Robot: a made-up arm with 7 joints.
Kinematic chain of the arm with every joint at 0, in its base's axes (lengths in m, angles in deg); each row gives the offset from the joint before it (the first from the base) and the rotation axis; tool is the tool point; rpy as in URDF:
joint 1: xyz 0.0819 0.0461 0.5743 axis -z
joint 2: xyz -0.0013 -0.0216 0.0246 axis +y
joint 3: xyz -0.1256 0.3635 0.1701 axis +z
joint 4: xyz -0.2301 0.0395 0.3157 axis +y
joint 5: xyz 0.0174 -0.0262 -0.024 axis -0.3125 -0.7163 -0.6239
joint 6: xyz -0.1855 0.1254 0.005 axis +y
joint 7: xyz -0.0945 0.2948 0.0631 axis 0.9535 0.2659 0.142
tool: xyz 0.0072 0.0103 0.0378 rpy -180 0 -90
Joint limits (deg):
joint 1: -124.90..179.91
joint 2: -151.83..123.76
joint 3: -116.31..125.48
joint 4: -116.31..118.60
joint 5: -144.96..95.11
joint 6: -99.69..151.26
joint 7: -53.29..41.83
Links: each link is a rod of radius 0.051 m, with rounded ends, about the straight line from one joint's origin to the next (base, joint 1, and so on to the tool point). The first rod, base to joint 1, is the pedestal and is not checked.
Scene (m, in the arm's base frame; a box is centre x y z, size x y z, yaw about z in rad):
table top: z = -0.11
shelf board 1: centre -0.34 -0.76 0 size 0.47 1.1 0.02 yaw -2.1
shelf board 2: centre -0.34 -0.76 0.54 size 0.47 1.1 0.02 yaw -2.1
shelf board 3: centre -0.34 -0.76 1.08 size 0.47 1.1 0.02 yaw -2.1
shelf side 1: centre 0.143 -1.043 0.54 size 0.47 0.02 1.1 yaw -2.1
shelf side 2: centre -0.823 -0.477 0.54 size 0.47 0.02 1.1 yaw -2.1
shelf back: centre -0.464 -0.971 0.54 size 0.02 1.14 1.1 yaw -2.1
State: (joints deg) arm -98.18 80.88 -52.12 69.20 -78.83 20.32 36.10
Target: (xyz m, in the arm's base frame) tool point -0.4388 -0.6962 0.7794
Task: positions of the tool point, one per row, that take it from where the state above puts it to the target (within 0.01 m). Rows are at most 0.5 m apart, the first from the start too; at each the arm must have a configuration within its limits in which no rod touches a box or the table.
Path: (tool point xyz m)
1: -0.3049 0.8570 0.7574
2: -0.2440 0.9517 0.8733
3: -0.1110 0.9982 1.0128
4: 0.0862 0.9725 1.1395
5: 0.3163 0.8617 1.2163
6: 0.5335 0.6745 1.2146
7: 0.3704 0.2708 1.4427
8: 0.1341 -0.1312 1.3857
9: -0.0870 -0.3678 1.1070
10: -0.2527 -0.3780 0.7794
11: -0.3377 -0.5500 0.7884
12: -0.4389 -0.6961 0.7795

